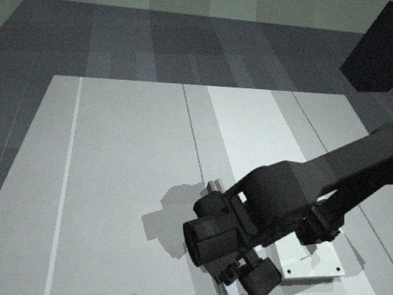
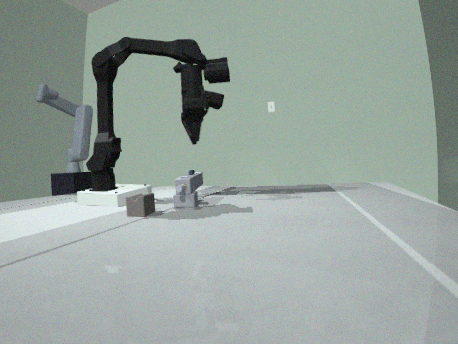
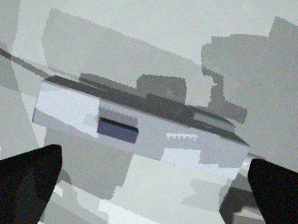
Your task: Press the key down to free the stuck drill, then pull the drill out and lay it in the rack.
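Right now the drill is 7 cm to the right of my gripper tip and 10 cm below it. Round my gripper tip: blue key (2 cm behind, 2 cm to the left, 10 cm below); housing (1 cm behind, 1 cm to the right, 11 cm below); rack (6 cm behind, 19 cm to the right, 14 cm below).
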